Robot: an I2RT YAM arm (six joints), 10 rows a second.
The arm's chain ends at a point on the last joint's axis. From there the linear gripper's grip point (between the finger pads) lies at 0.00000 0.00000 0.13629 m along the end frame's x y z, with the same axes.
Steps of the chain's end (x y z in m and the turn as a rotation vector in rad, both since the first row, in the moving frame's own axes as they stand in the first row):
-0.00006 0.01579 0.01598 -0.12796 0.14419 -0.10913
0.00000 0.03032 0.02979 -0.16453 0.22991 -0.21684
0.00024 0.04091 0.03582 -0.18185 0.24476 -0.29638
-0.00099 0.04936 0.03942 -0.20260 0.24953 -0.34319
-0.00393 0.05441 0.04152 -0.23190 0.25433 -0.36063
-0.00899 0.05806 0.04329 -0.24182 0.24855 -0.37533
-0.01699 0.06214 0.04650 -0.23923 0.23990 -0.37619
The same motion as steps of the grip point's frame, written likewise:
0.02038 0.03202 0.01346 -0.12796 0.14419 -0.10913
0.03308 0.04891 0.02440 -0.16453 0.22991 -0.21684
0.03622 0.06008 0.02958 -0.18185 0.24476 -0.29638
0.03643 0.07024 0.03251 -0.20260 0.24953 -0.34319
0.03490 0.07860 0.03361 -0.23190 0.25433 -0.36063
0.02948 0.08338 0.03527 -0.24182 0.24855 -0.37533
0.02033 0.08735 0.03884 -0.23923 0.23990 -0.37619

